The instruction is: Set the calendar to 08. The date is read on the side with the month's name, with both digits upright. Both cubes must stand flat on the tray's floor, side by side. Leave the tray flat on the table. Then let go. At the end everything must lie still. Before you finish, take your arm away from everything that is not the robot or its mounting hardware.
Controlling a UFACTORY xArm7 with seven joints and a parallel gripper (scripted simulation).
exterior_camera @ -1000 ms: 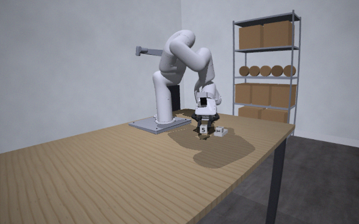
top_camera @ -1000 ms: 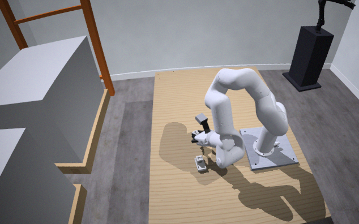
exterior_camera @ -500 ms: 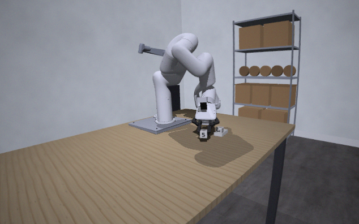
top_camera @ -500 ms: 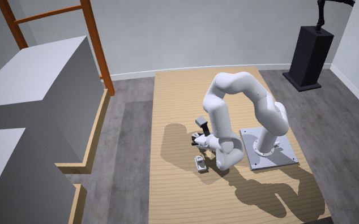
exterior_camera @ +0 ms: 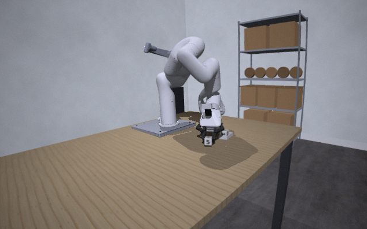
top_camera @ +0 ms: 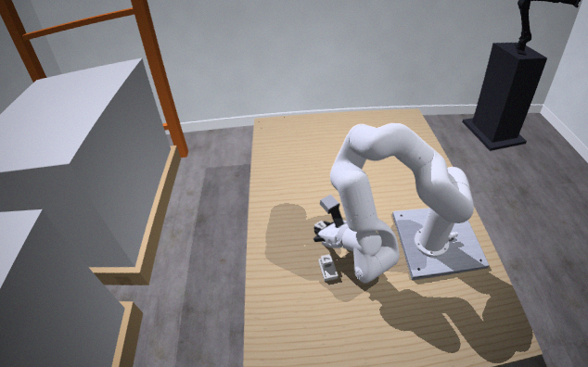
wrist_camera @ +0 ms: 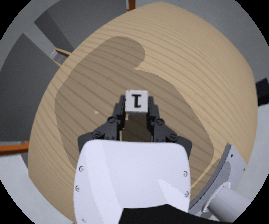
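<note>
Now: the white tray 20 mm ahead of my hand, 140 mm to the left of it and 30 mm below it. Also, from my hand: white digit cube (10 mm ahead, 10 mm to the right, 10 mm below).
</note>
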